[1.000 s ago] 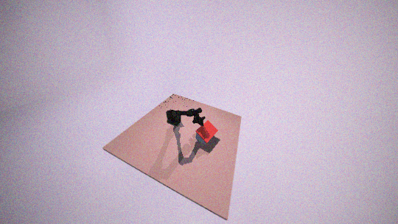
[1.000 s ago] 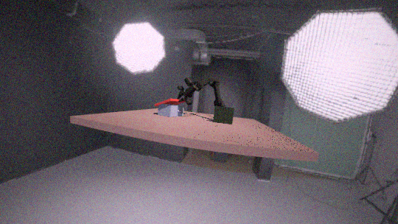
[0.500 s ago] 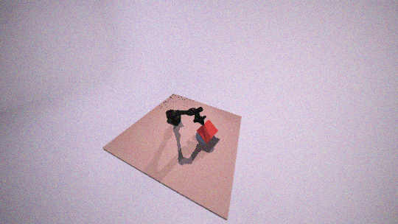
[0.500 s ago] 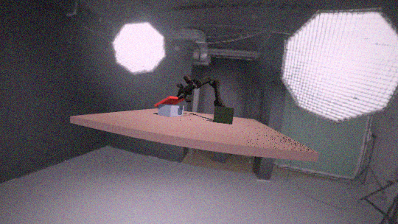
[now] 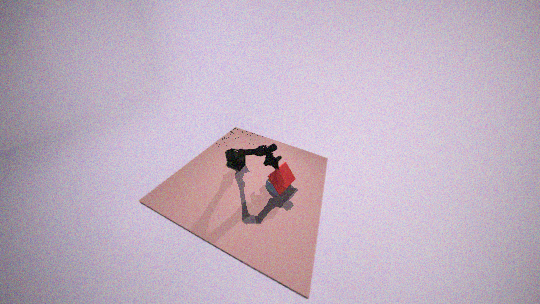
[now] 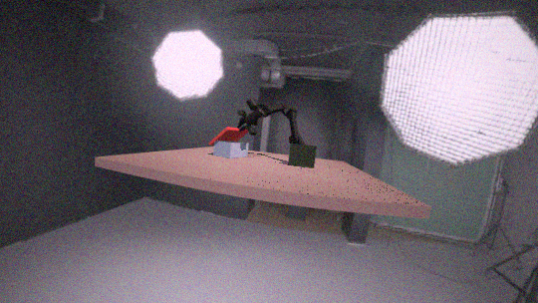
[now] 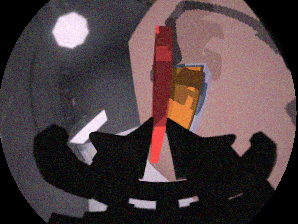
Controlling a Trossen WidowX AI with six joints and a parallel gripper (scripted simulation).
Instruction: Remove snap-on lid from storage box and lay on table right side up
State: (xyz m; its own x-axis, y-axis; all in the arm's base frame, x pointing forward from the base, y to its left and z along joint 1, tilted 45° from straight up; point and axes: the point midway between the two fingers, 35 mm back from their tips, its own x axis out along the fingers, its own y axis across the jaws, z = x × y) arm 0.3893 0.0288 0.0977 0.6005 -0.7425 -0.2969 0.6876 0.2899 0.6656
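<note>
The red lid is 60 mm ahead of my gripper tip, 30 mm to the right of it and 50 mm below it. The rest, counted from my gripper tip: grey storage box: 40 mm ahead, 20 mm to the right, 130 mm below.
</note>
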